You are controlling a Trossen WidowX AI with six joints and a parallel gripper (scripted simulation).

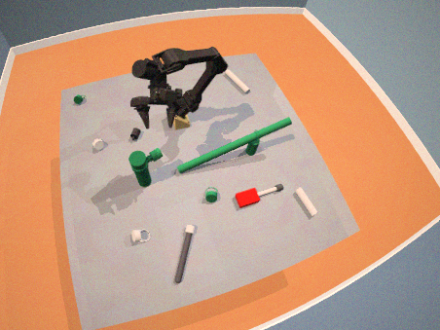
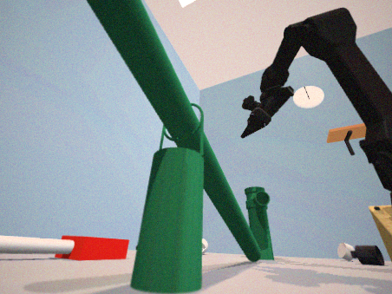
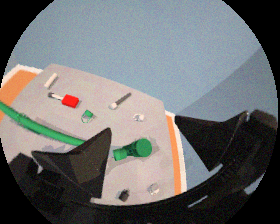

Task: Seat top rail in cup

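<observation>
The rail-end cup is 21 cm below my gripper tip, 4 cm to the right of it and 2 cm behind it. Round my gripper tip: black piece: 34 cm below, 23 cm behind, 13 cm to the right; then small post: 41 cm to the left, 26 cm below, 7 cm behind; then red-headed tool: 41 cm to the left, 35 cm below, 16 cm ahead.
</observation>
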